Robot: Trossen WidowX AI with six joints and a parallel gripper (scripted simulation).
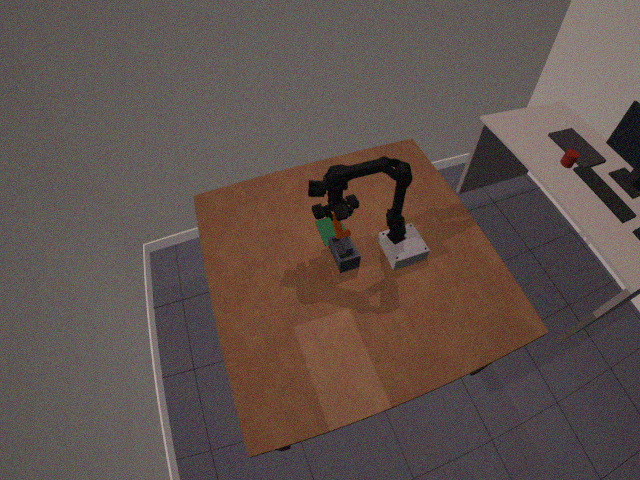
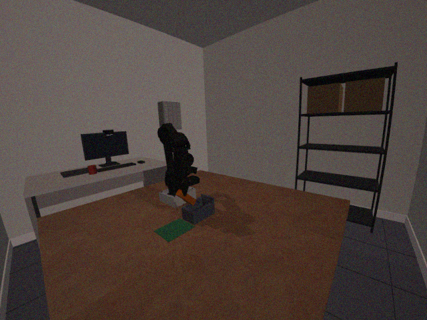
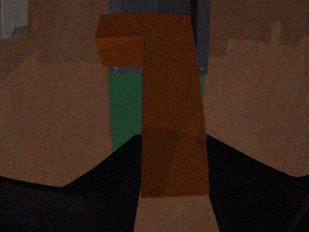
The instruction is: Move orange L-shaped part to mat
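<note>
Now: gripper tip 2 cm past the green mat, 6 cm to the left of it and 17 cm above it. Also, from my gripper tip: orange L-shaped part (1 cm behind, 3 cm to the left, 3 cm below).
</note>
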